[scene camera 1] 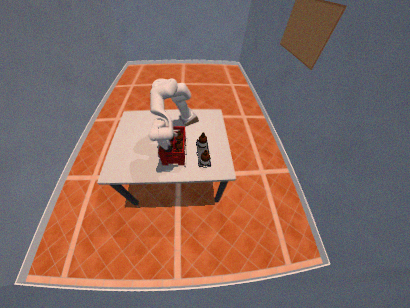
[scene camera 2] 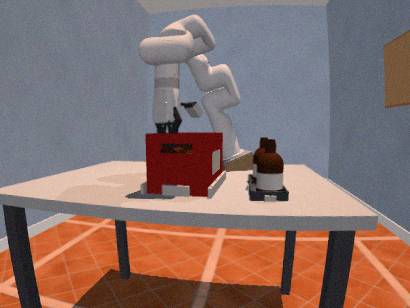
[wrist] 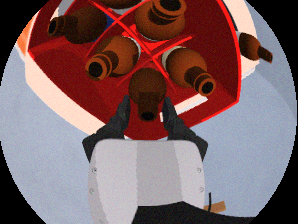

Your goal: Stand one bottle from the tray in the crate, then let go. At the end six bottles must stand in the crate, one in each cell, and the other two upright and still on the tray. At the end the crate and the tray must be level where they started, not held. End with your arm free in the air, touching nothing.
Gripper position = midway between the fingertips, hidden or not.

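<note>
Brown bottle (wrist: 147,88). Red crate (wrist: 213,36) (scene camera 2: 199,170). The gripper (wrist: 146,102).
</note>
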